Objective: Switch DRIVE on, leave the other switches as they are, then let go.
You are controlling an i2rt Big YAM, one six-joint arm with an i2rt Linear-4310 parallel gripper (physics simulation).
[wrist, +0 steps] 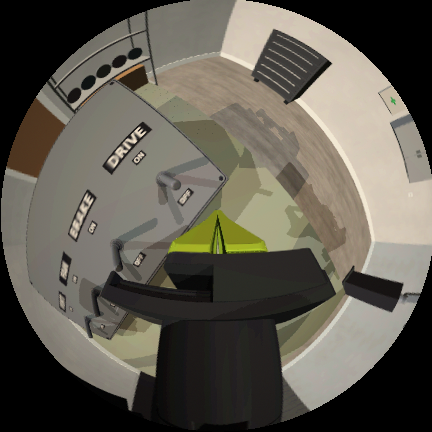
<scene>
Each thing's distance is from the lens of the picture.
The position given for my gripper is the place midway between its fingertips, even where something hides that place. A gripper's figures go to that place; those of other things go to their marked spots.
my gripper [217,214]: 0.13 m
grey switch panel [98,186]: 0.20 m
</scene>
